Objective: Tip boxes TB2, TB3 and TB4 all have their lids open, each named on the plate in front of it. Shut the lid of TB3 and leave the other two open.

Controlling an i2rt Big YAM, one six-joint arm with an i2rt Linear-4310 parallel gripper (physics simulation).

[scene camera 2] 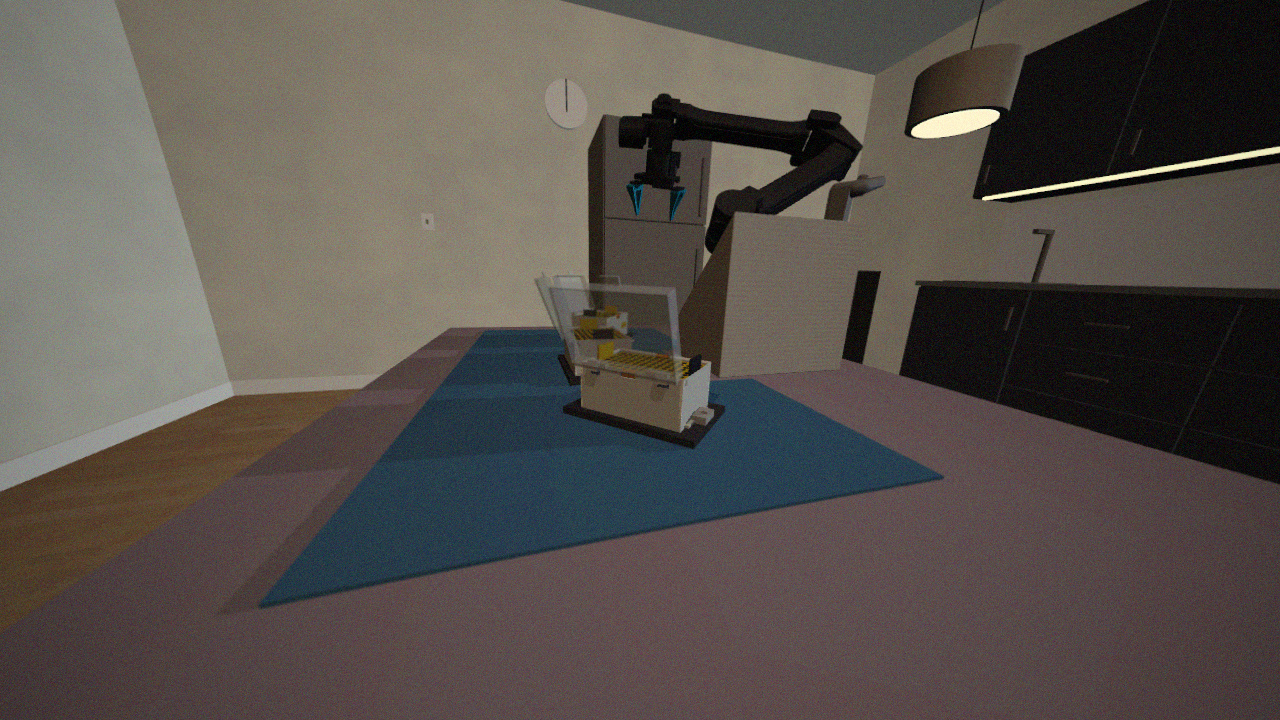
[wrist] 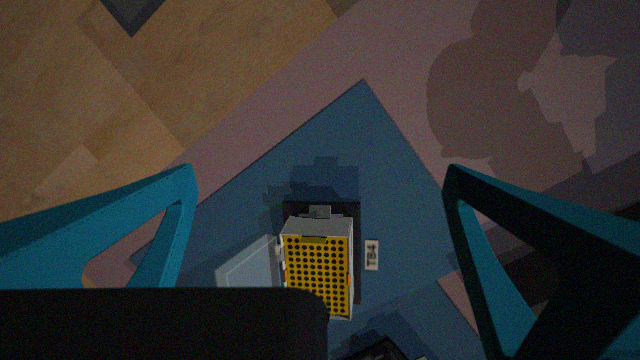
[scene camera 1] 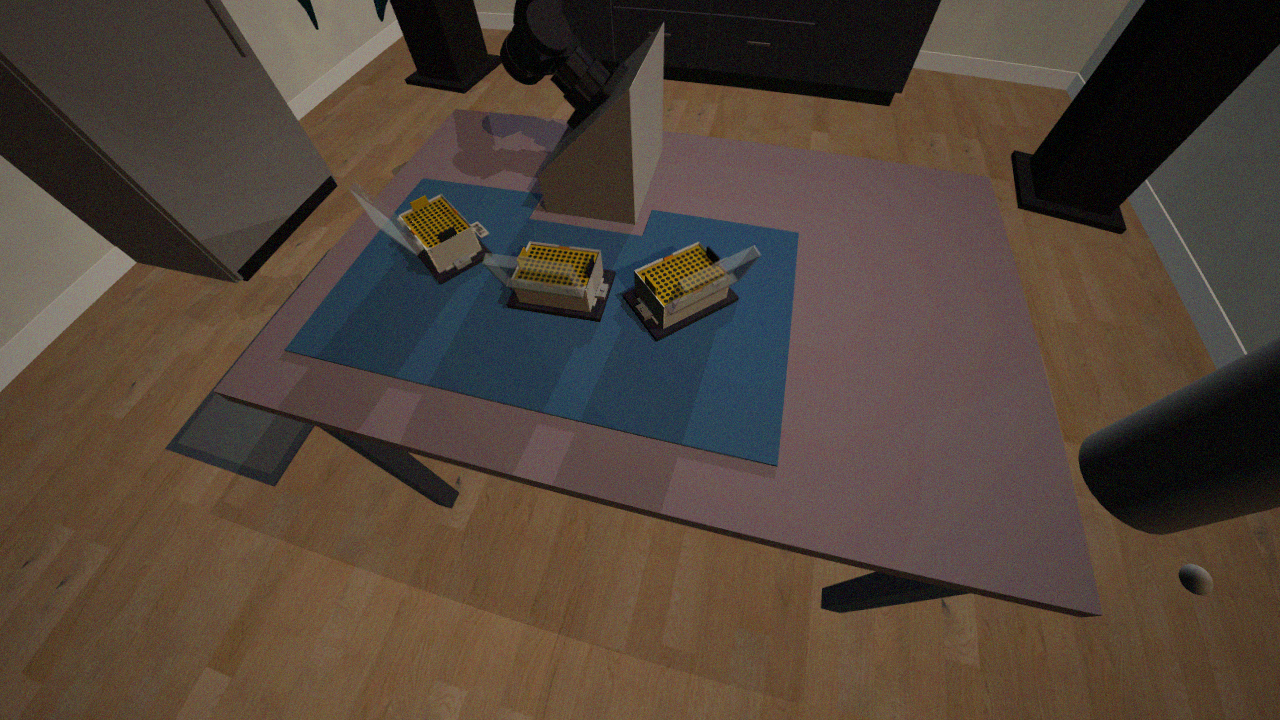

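Observation:
My gripper is open and empty, high above the mat. In the wrist view, a box with a yellow perforated rack and the plate TB4 lies below and between the fingers; its clear lid stands open. This is the left box in scene camera 1, lid open. The middle box and the right box also have their clear lids open. The right box is nearest in scene camera 2, its lid raised. I cannot read which of these two is TB3.
The boxes stand on a blue mat on a pink table. A tall beige wedge-shaped block stands behind the mat at the arm's base. Part of a dark base shows at the wrist view's bottom edge.

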